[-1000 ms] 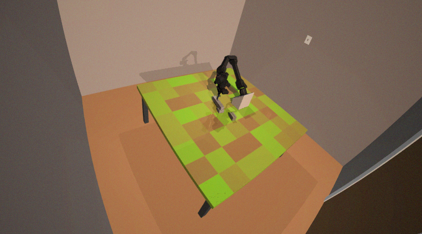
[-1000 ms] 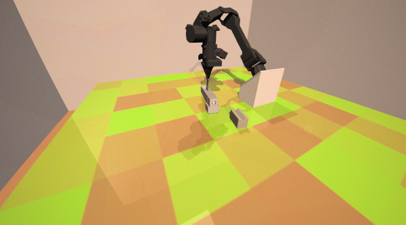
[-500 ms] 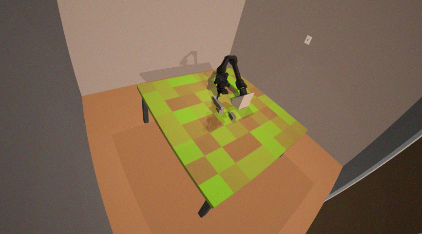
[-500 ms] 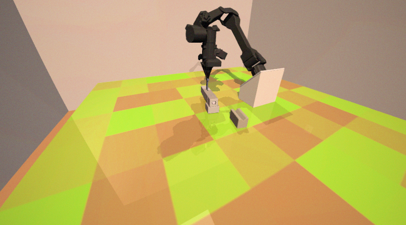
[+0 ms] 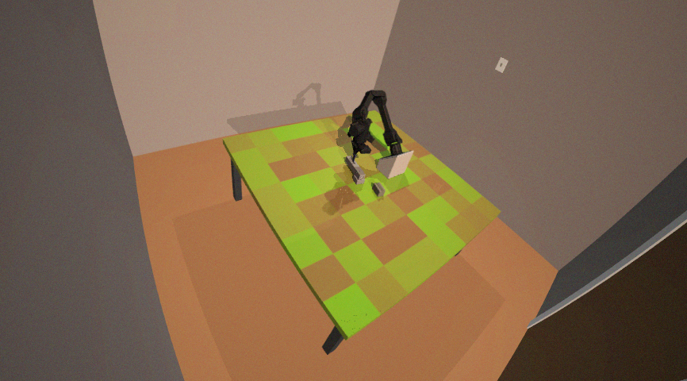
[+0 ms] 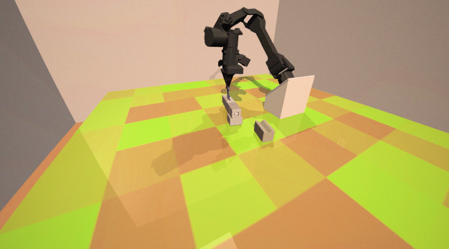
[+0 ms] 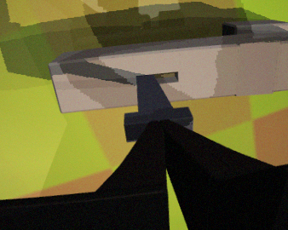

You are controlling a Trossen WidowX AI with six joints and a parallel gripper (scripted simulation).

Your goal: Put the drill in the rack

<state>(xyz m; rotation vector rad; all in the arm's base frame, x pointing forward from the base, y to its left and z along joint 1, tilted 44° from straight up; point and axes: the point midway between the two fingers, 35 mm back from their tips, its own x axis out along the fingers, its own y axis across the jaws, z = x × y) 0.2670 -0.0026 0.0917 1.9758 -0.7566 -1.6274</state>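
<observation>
The drill is 60 mm to the left of my gripper tip and 70 mm below it. Also, from my gripper tip: key (30 mm below); then grey rack (60 mm behind, 210 mm to the left, 100 mm below); then holder block (40 mm to the left, 80 mm below).
</observation>
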